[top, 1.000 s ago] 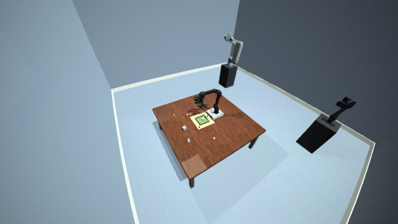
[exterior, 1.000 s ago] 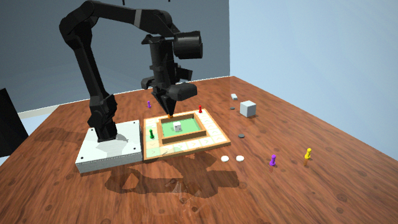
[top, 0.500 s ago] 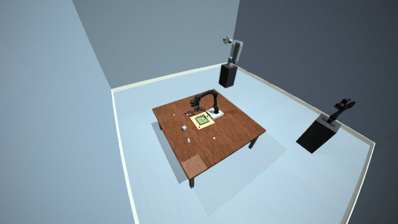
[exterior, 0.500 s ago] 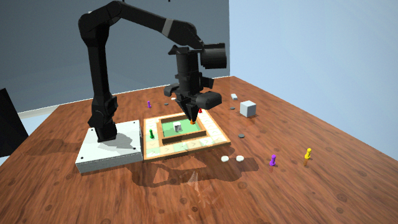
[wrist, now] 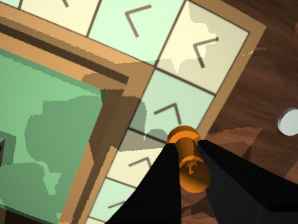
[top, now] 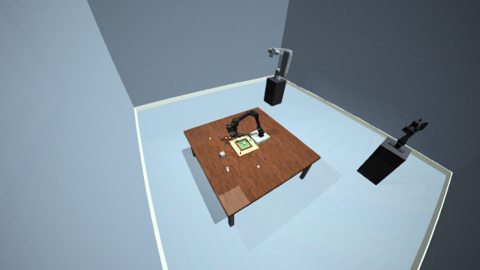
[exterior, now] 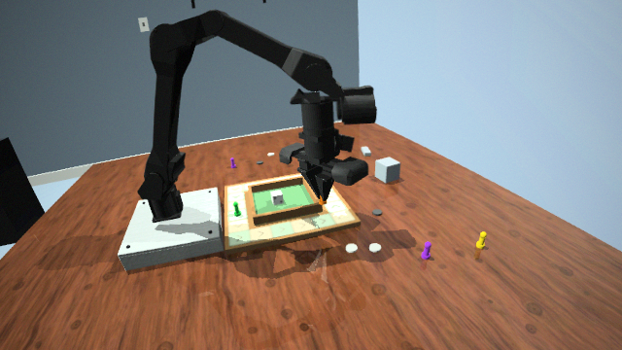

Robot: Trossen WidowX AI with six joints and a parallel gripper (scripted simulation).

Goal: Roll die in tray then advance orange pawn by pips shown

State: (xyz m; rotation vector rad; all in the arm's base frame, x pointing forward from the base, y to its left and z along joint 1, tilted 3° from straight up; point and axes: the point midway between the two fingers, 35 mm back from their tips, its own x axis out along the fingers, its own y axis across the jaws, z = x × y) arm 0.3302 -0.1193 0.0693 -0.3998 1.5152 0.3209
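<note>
Right now the white die is 12 cm to the left of my gripper tip, 7 cm behind it and 4 cm below it. From my gripper tip the other things lie so: green pawn (17 cm behind, 10 cm to the left, 4 cm below); then tray floor (12 cm to the left, 6 cm below, 6 cm behind); then orange pawn (1 cm above).
</note>
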